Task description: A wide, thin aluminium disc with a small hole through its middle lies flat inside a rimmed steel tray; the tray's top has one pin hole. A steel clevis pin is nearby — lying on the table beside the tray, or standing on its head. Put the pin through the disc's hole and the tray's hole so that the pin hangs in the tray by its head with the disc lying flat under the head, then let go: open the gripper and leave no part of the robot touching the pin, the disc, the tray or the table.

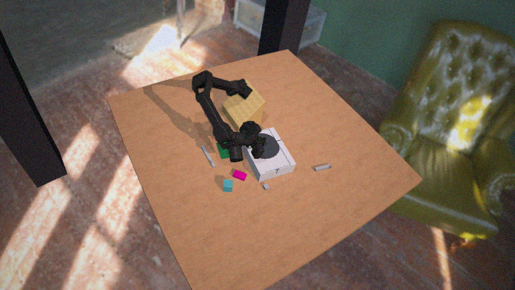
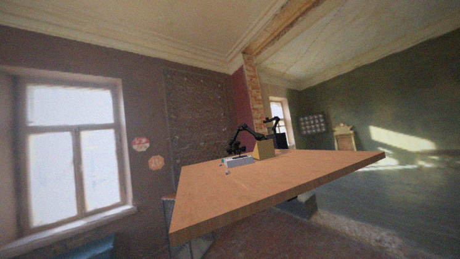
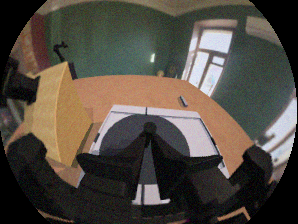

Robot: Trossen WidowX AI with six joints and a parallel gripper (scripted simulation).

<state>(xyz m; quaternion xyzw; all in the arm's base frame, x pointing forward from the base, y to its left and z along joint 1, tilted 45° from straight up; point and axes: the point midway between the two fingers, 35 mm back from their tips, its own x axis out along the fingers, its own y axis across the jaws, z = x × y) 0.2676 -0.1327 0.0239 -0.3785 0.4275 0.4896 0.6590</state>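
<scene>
My gripper tip is now 1 cm above the dark clevis pin. Round my gripper tip: green tile: 14 cm to the right, 11 cm behind, 9 cm below; dark grey disc: 3 cm below; rimmed tray: 4 cm below, 3 cm ahead.
</scene>
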